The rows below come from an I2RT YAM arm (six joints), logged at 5 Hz.
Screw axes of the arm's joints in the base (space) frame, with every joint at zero. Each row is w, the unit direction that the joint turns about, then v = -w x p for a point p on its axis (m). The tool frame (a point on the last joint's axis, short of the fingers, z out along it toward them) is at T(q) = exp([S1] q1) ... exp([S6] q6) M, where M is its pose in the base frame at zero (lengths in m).
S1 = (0, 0, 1, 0, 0, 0)
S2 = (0, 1, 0, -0.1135, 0, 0.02)
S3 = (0, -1, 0, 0.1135, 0, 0.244)
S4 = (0, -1, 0, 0.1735, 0, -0.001)
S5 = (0, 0, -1, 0, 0.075, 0)
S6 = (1, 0, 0, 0, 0.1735, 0)
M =
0 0 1 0.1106
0 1 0 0
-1 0 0 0.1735
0 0 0 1
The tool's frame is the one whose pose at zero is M.
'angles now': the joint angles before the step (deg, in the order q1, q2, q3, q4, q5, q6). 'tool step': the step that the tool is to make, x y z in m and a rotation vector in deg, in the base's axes. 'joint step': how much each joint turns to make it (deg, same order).
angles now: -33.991 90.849 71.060 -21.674 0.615 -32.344
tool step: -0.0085 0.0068 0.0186 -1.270 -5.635 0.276
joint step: -0.011 -3.954 -1.463 2.896 -1.537 1.455
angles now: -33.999 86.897 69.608 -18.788 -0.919 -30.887
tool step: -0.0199 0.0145 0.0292 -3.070 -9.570 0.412
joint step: -0.045 -7.585 -3.609 5.745 -1.845 2.165
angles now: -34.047 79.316 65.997 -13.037 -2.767 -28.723
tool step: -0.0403 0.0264 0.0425 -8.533 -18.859 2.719
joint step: -0.696 -13.123 -7.959 15.448 -4.252 2.525
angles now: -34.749 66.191 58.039 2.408 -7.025 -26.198
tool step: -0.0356 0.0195 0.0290 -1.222 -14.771 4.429
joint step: -1.987 -8.914 -3.947 9.164 -6.224 7.888
